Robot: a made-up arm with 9 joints. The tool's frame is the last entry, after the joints.
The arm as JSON. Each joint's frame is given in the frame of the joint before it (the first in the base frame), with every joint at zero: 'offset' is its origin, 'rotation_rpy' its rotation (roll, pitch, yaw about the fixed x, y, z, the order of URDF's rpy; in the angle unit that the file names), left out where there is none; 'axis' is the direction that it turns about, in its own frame. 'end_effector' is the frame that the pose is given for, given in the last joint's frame.
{
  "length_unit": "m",
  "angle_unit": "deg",
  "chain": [
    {
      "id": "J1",
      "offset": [
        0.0,
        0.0,
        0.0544
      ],
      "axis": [
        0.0,
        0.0,
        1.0
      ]
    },
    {
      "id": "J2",
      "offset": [
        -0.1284,
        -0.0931,
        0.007
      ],
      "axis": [
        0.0,
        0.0,
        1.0
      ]
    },
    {
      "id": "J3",
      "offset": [
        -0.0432,
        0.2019,
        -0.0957
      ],
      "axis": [
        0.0,
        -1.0,
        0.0
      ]
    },
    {
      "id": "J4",
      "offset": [
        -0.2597,
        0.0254,
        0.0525
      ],
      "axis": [
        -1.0,
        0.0,
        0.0
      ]
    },
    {
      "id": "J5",
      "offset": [
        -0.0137,
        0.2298,
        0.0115
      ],
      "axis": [
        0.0,
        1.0,
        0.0
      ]
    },
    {
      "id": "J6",
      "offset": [
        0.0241,
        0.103,
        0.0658
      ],
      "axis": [
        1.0,
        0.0,
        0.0
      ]
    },
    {
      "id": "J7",
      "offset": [
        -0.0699,
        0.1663,
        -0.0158
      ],
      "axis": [
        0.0,
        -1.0,
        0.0
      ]
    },
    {
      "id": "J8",
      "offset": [
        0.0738,
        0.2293,
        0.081
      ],
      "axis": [
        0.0,
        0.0,
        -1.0
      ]
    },
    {
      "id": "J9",
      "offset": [
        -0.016,
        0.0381,
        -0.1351
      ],
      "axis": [
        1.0,
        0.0,
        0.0
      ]
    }
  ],
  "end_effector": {
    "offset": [
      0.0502,
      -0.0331,
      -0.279
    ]
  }
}
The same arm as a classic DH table. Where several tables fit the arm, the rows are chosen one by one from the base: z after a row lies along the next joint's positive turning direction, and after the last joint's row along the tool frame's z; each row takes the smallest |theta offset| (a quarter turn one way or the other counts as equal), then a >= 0, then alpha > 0; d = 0 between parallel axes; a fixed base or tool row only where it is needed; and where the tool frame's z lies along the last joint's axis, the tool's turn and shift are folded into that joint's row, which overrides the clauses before.
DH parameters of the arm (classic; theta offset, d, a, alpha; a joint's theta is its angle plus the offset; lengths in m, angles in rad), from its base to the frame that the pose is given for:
J1: 0.6274 0 -0.1586 0
J2: -0.6274 -0.0343 -0.0432 1.5708
J3: 1.5708 -0.2273 0.0525 -1.5708
J4: 0 0.2734 0.0115 -1.5708
J5: 0 0.3328 0.0658 -1.5708
J6: 0 -0.0458 -0.0158 -1.5708
J7: -1.5708 -0.3956 0.0738 1.5708
J8: -1.5708 0.0541 0.0381 -1.5708
J9: 0 0.0342 -0.0331 -1.5708
tool (fixed): -1.5708 -0.279 0 0

